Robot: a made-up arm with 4 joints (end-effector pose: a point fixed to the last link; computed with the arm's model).
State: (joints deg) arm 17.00 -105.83 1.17 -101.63
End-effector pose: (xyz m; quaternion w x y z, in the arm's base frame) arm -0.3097 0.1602 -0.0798 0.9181 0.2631 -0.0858 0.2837
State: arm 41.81 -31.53 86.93 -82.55
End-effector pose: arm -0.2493 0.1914 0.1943 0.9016 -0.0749 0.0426 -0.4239
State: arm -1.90 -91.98 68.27 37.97
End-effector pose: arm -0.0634 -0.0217 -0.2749 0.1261 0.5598 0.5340 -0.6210
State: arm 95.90 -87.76 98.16 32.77
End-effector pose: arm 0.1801 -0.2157 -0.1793 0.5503 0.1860 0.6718 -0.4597
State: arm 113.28 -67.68 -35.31 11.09
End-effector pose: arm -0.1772 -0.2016 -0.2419 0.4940 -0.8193 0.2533 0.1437
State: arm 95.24 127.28 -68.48 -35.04
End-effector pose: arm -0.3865 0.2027 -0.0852 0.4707 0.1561 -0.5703 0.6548
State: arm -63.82 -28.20 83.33 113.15
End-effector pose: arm -0.0731 0.6468 0.1025 0.9112 -0.3625 -0.1955 -0.0037
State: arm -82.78 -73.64 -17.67 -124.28
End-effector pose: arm 0.0936 0.4293 0.1593 0.8207 0.3913 -0.2152 -0.3563
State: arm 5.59 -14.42 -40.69 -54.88
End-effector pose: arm -0.0853 0.3742 0.1658 0.4438 0.1024 0.8903 -0.0045
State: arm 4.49 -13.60 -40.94 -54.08
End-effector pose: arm -0.0787 0.3780 0.1653 0.4331 0.1071 0.8949 -0.0092
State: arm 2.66 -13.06 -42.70 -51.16
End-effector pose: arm -0.0733 0.3888 0.1592 0.4104 0.1057 0.9057 -0.0081
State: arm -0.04 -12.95 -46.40 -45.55
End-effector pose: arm -0.0710 0.4091 0.1476 0.3742 0.0948 0.9225 0.0028
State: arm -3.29 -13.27 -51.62 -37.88
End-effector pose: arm -0.0735 0.4374 0.1349 0.3314 0.0727 0.9404 0.0242
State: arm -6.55 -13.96 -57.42 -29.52
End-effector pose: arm -0.0810 0.4686 0.1255 0.2923 0.0415 0.9540 0.0524
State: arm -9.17 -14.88 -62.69 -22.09
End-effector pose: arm -0.0918 0.4958 0.1203 0.2649 0.0070 0.9609 0.0800
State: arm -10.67 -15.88 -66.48 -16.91
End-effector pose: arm -0.1034 0.5135 0.1172 0.2513 -0.0227 0.9625 0.0999
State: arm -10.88 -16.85 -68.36 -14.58
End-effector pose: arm -0.1136 0.5205 0.1141 0.2497 -0.0418 0.9612 0.1097
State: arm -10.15 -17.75 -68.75 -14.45
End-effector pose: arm -0.1216 0.5196 0.1106 0.2556 -0.0512 0.9589 0.1120
